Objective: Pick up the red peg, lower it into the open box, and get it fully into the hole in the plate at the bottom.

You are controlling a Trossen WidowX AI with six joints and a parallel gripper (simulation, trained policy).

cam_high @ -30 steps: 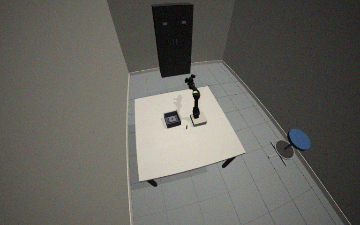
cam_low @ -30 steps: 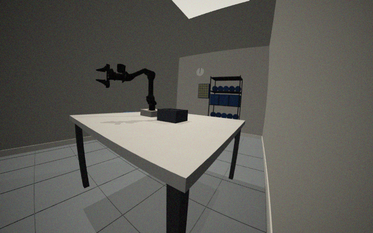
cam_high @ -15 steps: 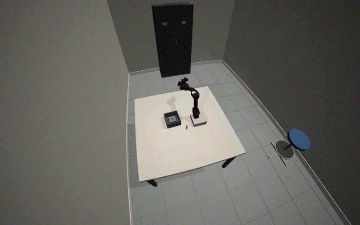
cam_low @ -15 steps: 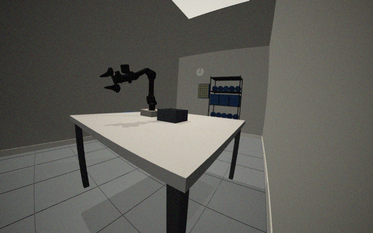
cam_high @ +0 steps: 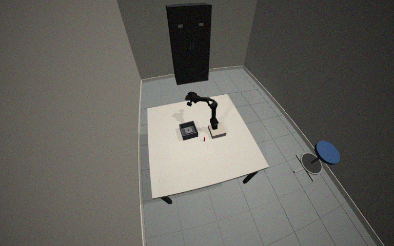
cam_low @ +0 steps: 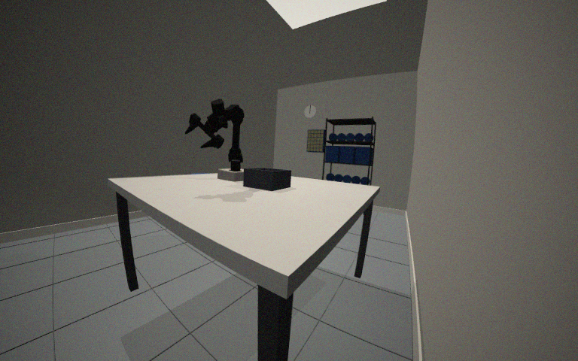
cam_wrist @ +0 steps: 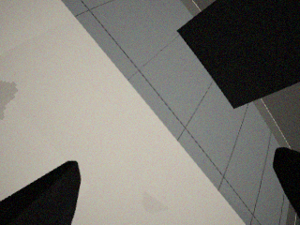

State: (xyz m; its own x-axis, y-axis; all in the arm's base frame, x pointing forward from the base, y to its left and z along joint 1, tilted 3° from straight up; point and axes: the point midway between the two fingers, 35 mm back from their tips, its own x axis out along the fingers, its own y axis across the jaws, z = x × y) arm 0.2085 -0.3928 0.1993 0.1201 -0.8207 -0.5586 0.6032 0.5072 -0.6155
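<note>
My gripper tip is now 6 cm past the red peg, 55 cm to the right of it and 18 cm above it. Round my gripper tip: plate: 11 cm ahead, 39 cm to the left, 17 cm below; dark box: 11 cm ahead, 39 cm to the left, 19 cm below.
</note>
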